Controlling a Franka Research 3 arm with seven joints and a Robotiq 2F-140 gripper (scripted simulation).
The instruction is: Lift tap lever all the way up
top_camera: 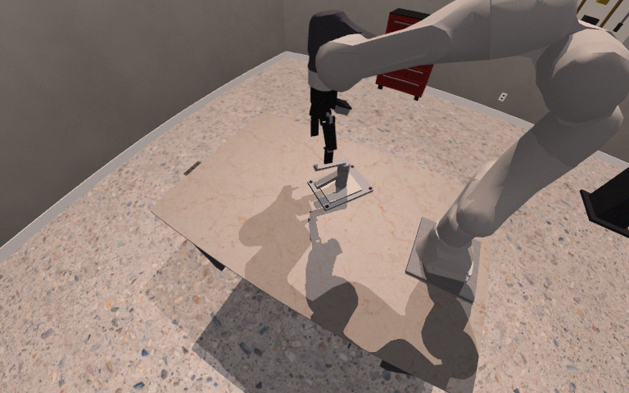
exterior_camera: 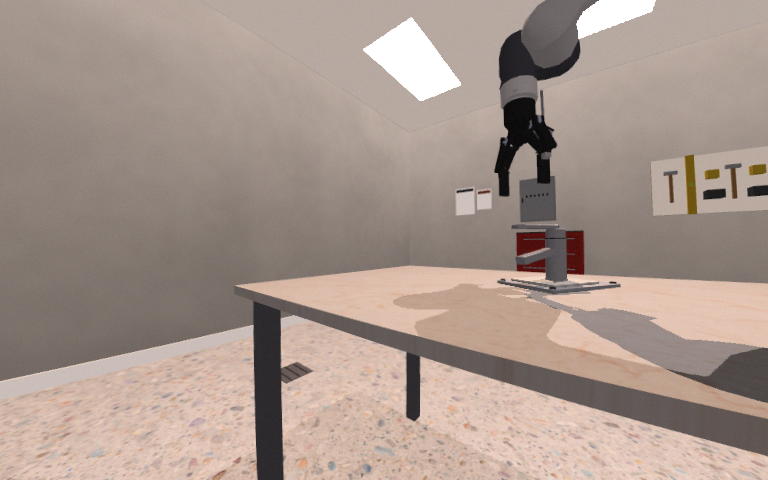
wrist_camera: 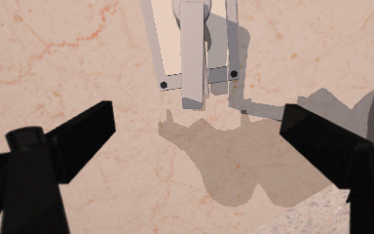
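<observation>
The lever lies 100 mm below my hand, 30 mm to the right of it and 30 mm behind it.
</observation>
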